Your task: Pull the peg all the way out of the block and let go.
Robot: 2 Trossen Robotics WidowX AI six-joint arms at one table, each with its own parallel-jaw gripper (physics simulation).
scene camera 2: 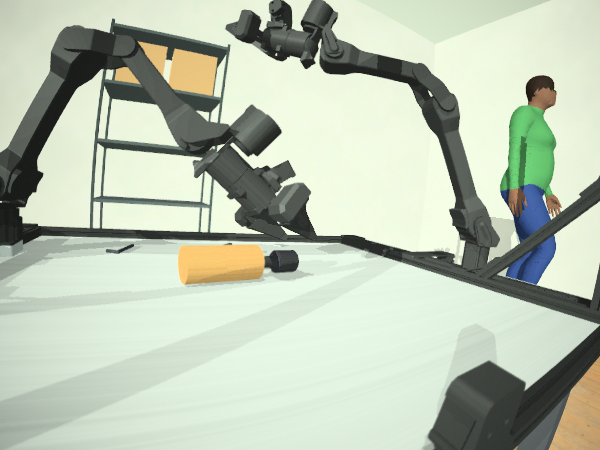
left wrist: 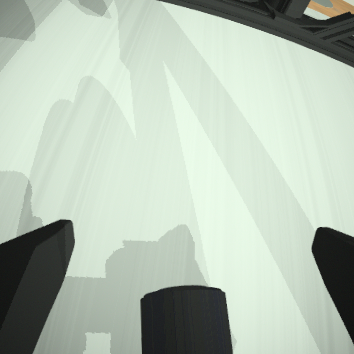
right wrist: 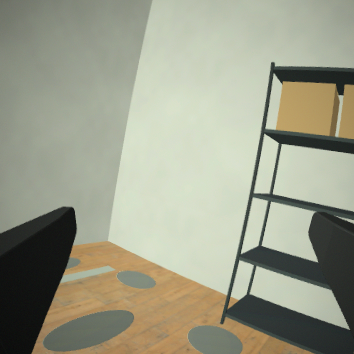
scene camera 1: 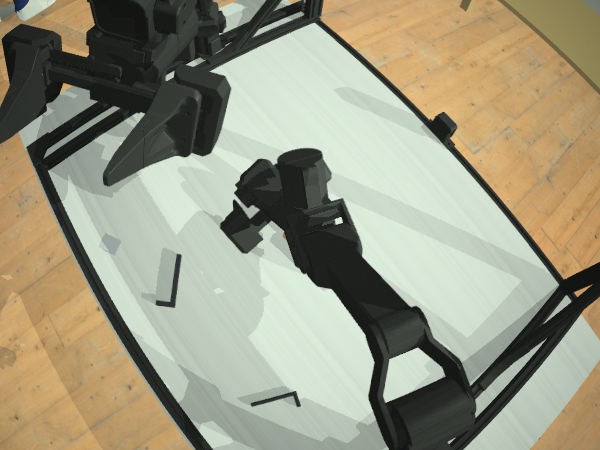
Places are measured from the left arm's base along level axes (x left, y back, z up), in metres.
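Pixels of known places: left gripper, between the fingertips: [scene camera 2: 300,238] [left wrist: 197,237]; right gripper, between the fingertips: [right wrist: 196,222] [scene camera 1: 45,159]; right arm's base, origin of its link: [scene camera 2: 473,270] [left wrist: 281,8] [scene camera 1: 206,46].
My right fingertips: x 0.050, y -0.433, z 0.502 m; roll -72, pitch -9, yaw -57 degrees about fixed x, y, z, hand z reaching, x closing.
Behind a point stands the place of what it marks.
The block, an orange cylinder [scene camera 2: 220,264] {x -0.226, y -0.356, z 0.015 m}, lies on its side on the table in scene camera 2; a sliver of it [scene camera 1: 285,235] shows in scene camera 1, the rest hidden behind the left arm. The black peg [scene camera 2: 285,261] {x -0.209, y -0.474, z 0.011 m} [left wrist: 186,320] {x -0.184, y -0.488, z 0.026 m} sticks out of its right end in scene camera 2, with a round head and a short narrower neck. My left gripper [scene camera 2: 300,237] {x -0.183, y -0.515, z 0.045 m} [left wrist: 197,237] {x -0.183, y -0.515, z 0.045 m} is open and empty, tilted down; its fingertips appear above the peg head in scene camera 2. My right gripper [scene camera 1: 54,161] {x 0.050, y -0.433, z 0.502 m} [scene camera 2: 267,47] [right wrist: 196,222] {x 0.050, y -0.433, z 0.502 m} is open and empty, high up, away from block and peg.
Two black L-shaped pieces [scene camera 1: 176,280] {x 0.022, y -0.488, z -0.011 m} [scene camera 1: 274,399] {x 0.029, y -0.228, z -0.013 m} lie on the table [scene camera 1: 400,175] {x -0.431, y -0.376, z -0.019 m}. A black frame edges the table, with a dark box-like mount [scene camera 1: 444,127] {x -0.567, y -0.381, z 0.027 m} [scene camera 2: 477,400] {x -0.583, y -0.364, z 0.033 m} on one rim. A shelf unit [scene camera 2: 225,75] and a person [scene camera 2: 532,145] are beyond the table.
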